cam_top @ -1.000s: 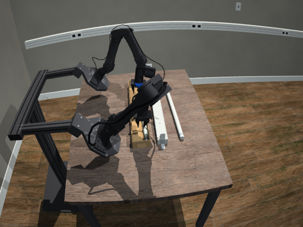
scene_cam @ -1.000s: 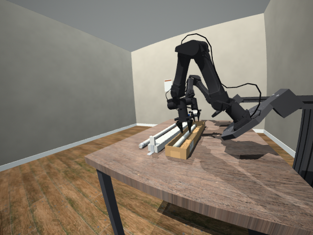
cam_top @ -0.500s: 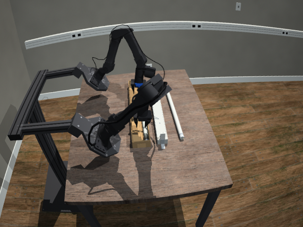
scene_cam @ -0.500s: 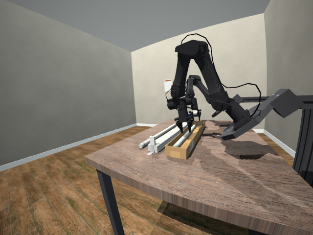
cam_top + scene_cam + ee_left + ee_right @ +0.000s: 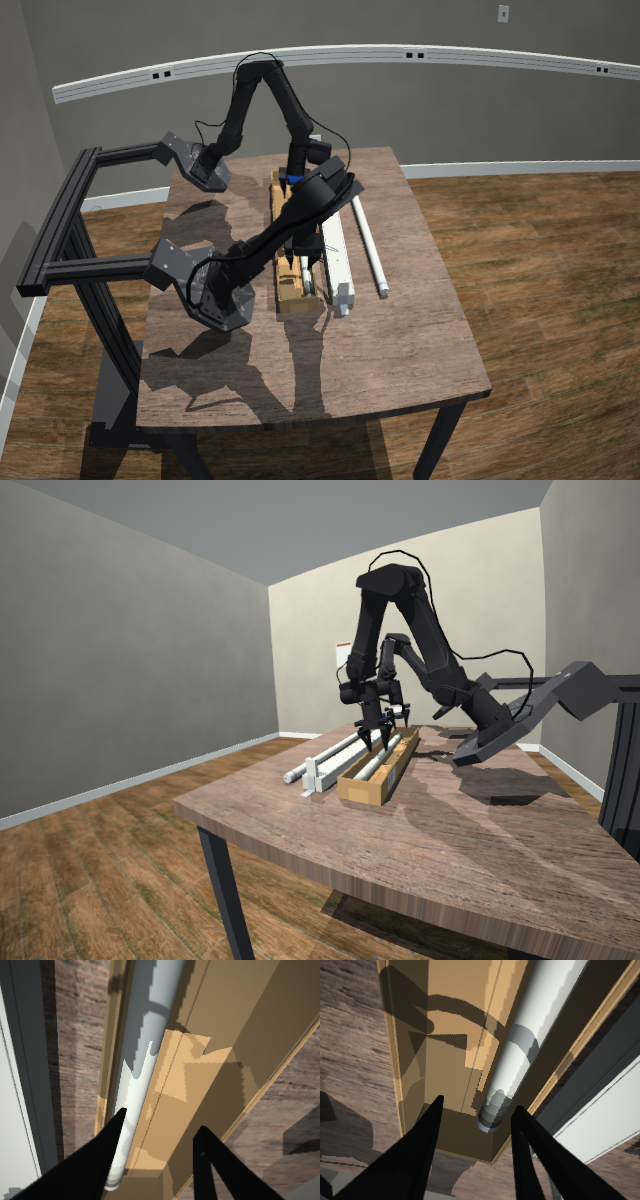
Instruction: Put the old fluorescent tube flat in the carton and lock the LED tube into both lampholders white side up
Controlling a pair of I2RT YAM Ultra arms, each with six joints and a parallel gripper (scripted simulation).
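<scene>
The light fixture is 100 mm ahead of my left hand, 130 mm to the right of it and 10 mm below it. The rest, counted from my left hand: old fluorescent tube (120 mm to the right, 50 mm below); then carton (30 mm behind, 120 mm to the right, 40 mm below); then LED tube (200 mm ahead, 140 mm to the right, 60 mm below).
</scene>
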